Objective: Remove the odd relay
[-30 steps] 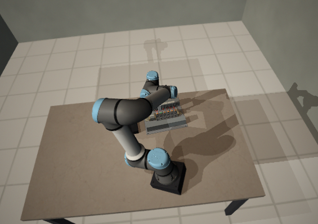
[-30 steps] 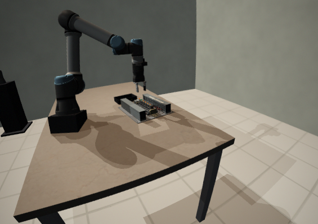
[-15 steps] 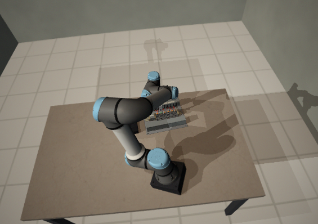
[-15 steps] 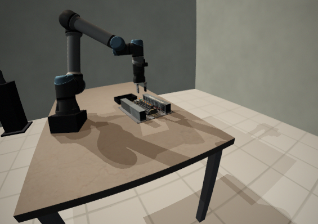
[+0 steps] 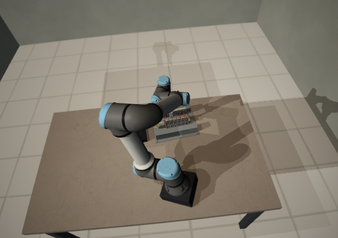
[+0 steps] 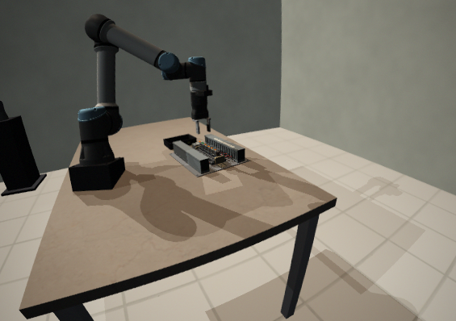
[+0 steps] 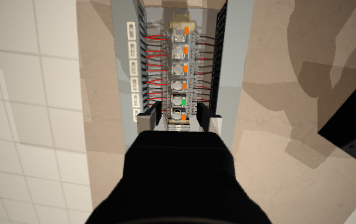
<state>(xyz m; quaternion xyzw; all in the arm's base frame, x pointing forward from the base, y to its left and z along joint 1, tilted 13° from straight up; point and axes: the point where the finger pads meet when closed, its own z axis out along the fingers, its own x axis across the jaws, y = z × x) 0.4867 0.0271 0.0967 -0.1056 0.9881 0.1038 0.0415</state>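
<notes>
My gripper is now 90 mm above the relay. Also, from my hand: black parts tray 240 mm to the left, 120 mm below, 80 mm behind; relay panel 100 mm below, 20 mm to the right.
</notes>
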